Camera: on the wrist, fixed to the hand. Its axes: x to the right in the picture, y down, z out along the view.
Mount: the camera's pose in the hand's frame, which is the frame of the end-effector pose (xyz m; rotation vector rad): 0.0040 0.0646 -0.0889 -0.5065 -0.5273 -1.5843
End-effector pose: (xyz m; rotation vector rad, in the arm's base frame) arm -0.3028 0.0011 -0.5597 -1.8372 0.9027 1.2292
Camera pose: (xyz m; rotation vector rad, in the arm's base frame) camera -0.3190 -0.1074 -0.5517 -1.6394 -1.1240 0.7173
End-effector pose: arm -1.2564 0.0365 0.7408 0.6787 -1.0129 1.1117
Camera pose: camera -1.2892 0.1354 0.7056 1.0331 -0.7600 -0.7095
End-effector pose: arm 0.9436 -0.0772 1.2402 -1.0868 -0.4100 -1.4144
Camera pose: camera 0.9714 -0.1624 1.1764 1.2901 1.2617 2.1151
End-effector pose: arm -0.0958 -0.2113 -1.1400 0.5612 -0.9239 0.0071
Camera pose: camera -0.0420 -0.1158 -1.1494 0.6925 -0.7128 -1.8139
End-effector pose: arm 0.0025 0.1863 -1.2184 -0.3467 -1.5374 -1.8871
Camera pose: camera 0.0589 0.0961 -1.1908 -0.2036 0.9577 1.9703
